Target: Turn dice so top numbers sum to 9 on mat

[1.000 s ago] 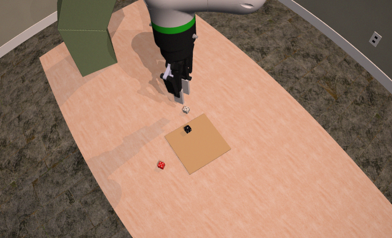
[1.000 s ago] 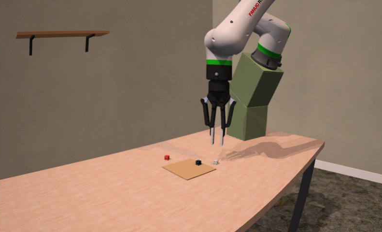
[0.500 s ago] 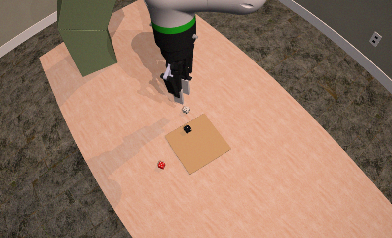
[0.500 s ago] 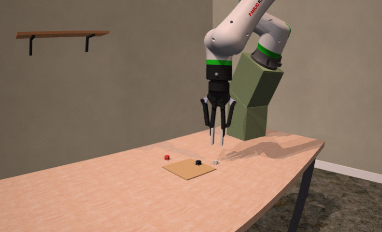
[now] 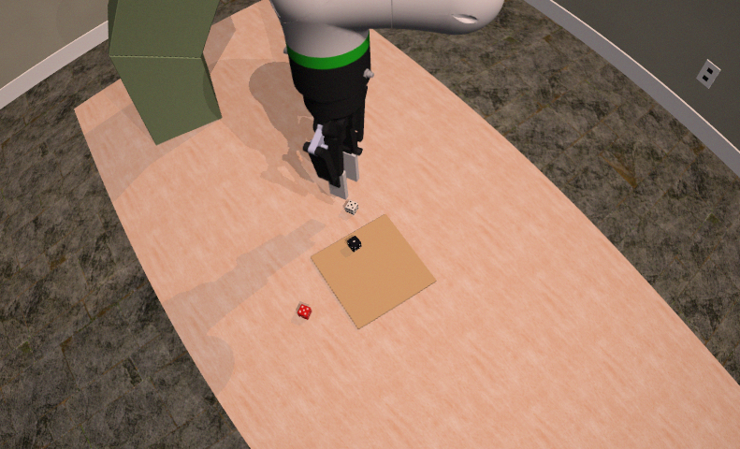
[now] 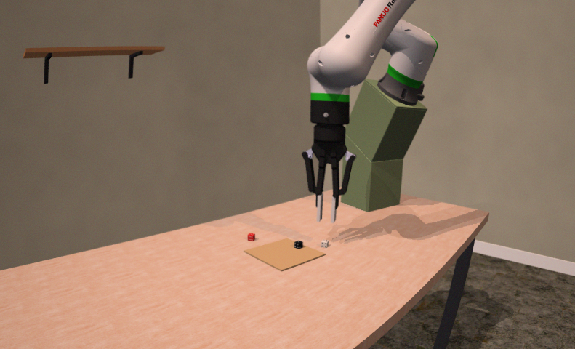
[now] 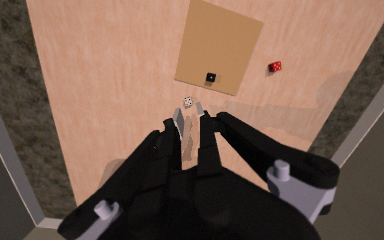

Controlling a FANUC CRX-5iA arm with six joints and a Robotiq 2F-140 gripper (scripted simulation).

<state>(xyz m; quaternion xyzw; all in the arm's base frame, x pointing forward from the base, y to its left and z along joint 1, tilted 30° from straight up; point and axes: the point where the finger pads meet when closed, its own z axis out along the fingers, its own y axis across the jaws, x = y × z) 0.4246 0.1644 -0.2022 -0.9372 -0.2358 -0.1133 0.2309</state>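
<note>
Now: hand 9 cm above the white die and 1 cm short of it. The rest, counted from my hand: tan square mat: 11 cm ahead, 10 cm below, 3 cm to the right; black die: 9 cm below, 7 cm ahead, 3 cm to the right; red die: 15 cm to the right, 12 cm ahead, 9 cm below.
</note>
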